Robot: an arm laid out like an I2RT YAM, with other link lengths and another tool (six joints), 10 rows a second.
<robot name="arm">
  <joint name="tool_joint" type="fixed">
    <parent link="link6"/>
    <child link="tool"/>
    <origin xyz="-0.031 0.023 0.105" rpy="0.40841 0 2.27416"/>
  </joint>
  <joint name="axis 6" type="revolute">
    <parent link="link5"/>
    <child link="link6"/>
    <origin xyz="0.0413 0 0.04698" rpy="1.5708 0 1.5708"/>
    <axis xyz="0 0 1"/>
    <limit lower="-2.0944" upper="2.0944"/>
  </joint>
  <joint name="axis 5" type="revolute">
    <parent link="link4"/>
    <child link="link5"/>
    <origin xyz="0.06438 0.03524 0.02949" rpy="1.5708 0 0"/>
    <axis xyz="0 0 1"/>
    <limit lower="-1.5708" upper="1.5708"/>
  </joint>
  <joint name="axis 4" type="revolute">
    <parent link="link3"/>
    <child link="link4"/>
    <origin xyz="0.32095 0.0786 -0.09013" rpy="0 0 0"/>
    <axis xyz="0 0 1"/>
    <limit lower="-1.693" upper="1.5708"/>
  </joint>
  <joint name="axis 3" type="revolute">
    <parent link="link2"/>
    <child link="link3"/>
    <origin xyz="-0.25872 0 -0.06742" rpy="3.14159 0 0"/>
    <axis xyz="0 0 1"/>
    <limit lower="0" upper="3.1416"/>
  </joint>
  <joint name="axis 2" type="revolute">
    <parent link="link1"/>
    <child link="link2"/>
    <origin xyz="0.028 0.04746 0.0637" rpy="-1.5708 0 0"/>
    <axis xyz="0 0 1"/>
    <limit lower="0" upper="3.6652"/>
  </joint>
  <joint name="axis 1" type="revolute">
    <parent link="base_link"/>
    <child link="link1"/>
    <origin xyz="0 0 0.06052" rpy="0 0 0"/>
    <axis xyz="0 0 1"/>
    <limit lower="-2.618" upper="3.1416"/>
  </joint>
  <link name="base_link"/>
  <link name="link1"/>
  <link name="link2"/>
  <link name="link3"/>
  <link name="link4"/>
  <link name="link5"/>
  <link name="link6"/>
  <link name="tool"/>
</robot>
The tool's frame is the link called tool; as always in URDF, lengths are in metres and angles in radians.
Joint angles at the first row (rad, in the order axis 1, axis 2, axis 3, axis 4, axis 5, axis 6):
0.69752, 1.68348, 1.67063, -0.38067, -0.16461, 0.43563
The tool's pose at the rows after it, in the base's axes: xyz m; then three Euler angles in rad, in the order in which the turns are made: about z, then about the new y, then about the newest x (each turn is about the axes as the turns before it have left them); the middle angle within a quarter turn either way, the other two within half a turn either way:
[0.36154 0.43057 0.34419 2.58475 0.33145 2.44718]
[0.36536 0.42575 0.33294 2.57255 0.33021 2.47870]
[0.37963 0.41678 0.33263 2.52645 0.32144 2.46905]
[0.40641 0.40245 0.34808 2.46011 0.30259 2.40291]
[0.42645 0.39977 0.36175 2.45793 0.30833 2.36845]
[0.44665 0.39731 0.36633 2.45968 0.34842 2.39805]
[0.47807 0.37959 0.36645 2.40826 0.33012 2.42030]
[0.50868 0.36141 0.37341 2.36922 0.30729 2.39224]
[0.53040 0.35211 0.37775 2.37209 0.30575 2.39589]
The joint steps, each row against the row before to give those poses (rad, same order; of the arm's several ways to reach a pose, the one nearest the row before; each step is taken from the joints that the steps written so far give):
-0.00129, -0.00982, -0.02932, -0.03229, 0.02478, -0.00265
-0.00661, 0.00107, -0.01668, -0.01100, 0.01775, -0.00020
-0.02652, 0.00369, -0.00243, 0.01428, 0.00969, 0.01748
-0.05527, 0.01225, 0.02404, 0.04682, -0.02355, 0.02883
-0.03306, 0.05183, 0.08120, 0.00187, -0.03969, -0.01207
-0.02000, 0.07814, 0.12399, -0.06805, 0.00641, -0.04877
-0.05201, 0.07092, 0.09967, -0.05250, 0.00210, 0.01243
-0.05829, 0.06252, 0.08585, -0.00280, -0.03789, 0.01701
-0.03535, 0.08612, 0.13239, -0.05335, -0.03418, -0.01484

